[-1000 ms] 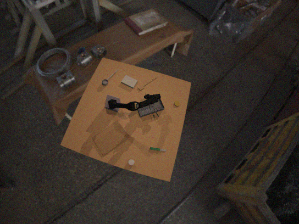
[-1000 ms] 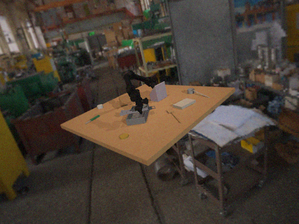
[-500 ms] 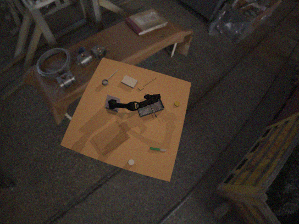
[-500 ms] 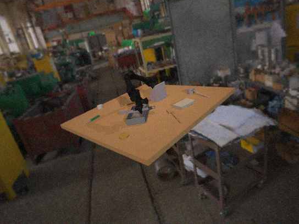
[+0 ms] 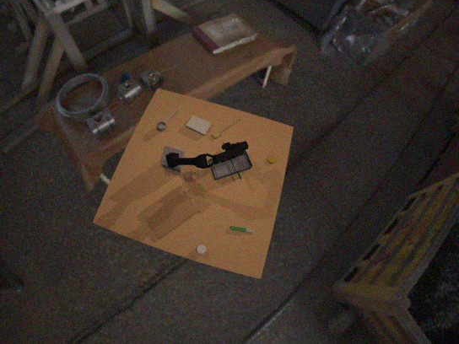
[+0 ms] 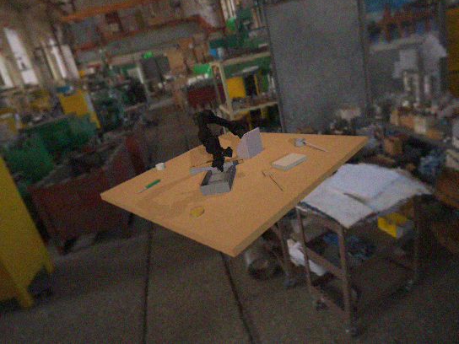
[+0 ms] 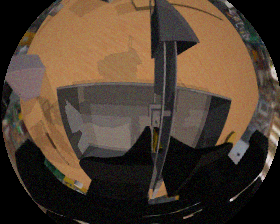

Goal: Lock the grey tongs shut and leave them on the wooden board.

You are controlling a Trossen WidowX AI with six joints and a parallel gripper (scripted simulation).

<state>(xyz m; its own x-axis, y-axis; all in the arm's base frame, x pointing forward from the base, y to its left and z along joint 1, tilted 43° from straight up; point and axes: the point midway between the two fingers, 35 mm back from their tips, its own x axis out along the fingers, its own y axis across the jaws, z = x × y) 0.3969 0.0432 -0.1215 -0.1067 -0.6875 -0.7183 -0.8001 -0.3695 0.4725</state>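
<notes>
My gripper tip is now 1 cm short of the roasting tin, 3 cm to the left of it and 4 cm above it. From my gripper tip the other things lie so: wooden board (34 cm behind, 49 cm to the right, 6 cm below); then yellow disc (34 cm ahead, 11 cm to the left, 5 cm below); then white cap (5 cm behind, 70 cm to the right, 5 cm below).
</notes>
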